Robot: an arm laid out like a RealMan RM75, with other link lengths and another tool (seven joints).
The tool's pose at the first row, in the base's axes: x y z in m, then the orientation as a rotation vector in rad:
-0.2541, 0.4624, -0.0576, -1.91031, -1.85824, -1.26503
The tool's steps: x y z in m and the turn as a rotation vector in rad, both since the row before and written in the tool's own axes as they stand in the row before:
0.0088, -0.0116, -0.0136, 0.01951, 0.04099, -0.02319
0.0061, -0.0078, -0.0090, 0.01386, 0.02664, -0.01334
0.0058, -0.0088, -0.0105, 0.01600, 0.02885, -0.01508
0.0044, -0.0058, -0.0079, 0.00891, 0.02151, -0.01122
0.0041, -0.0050, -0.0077, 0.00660, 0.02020, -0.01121
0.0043, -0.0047, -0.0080, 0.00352, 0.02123, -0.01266
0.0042, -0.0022, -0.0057, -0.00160, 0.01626, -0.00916
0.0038, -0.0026, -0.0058, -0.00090, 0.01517, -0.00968
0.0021, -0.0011, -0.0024, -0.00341, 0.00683, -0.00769
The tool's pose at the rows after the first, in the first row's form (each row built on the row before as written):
-0.2716, 0.4621, -0.0481, -1.84422, -1.87086, -1.27837
-0.2834, 0.4615, -0.0418, -1.80193, -1.87674, -1.28461
-0.2966, 0.4593, -0.0353, -1.75525, -1.88355, -1.29000
-0.3058, 0.4572, -0.0301, -1.72198, -1.88724, -1.29724
-0.3141, 0.4547, -0.0250, -1.69111, -1.89058, -1.30610
-0.3222, 0.4518, -0.0195, -1.65965, -1.89360, -1.31946
-0.3273, 0.4502, -0.0144, -1.63797, -1.89364, -1.33429
-0.3327, 0.4482, -0.0097, -1.61657, -1.89496, -1.34775
-0.3351, 0.4476, -0.0074, -1.60587, -1.89788, -1.35857

